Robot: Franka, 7 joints.
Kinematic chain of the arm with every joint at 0, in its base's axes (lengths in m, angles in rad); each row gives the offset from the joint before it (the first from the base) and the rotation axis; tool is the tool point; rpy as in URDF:
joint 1: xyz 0 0 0.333 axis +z
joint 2: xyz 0 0 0 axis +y
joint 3: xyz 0 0 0.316 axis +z
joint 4: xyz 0.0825 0 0 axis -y
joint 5: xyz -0.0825 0 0.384 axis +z
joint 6: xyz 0 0 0 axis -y
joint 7: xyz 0.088 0 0 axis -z
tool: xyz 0 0 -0.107 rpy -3.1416 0 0
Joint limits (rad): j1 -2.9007..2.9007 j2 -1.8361..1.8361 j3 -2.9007..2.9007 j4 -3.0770..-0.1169 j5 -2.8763..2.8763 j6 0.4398..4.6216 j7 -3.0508..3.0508
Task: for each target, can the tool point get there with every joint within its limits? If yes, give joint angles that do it. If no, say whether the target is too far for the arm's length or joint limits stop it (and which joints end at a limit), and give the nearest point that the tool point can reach.
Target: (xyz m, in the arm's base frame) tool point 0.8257 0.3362 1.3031
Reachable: no: too far | nearest point 0.5376 0.2189 0.9647 | short by 0.460 m
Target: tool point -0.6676 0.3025 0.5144
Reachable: yes | joints 0.5043 -1.1092 1.6513 -1.4439 0.9934 2.5789 1.0917
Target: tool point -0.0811 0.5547 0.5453
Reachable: yes | joints 1.2245 0.2370 0.6878 -1.4763 -0.5375 1.1222 -0.0422
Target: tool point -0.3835 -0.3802 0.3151
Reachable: yes | joints 2.4559 1.2360 1.5505 -2.3387 0.5448 2.8003 -2.1308
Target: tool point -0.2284 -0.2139 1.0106
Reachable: yes | joints 1.2060 -0.0457 2.1887 -0.7912 2.0263 0.9006 0.5194
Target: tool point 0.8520 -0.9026 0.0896
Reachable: no: too far | nearest point 0.5779 -0.6122 0.1679 | short by 0.407 m
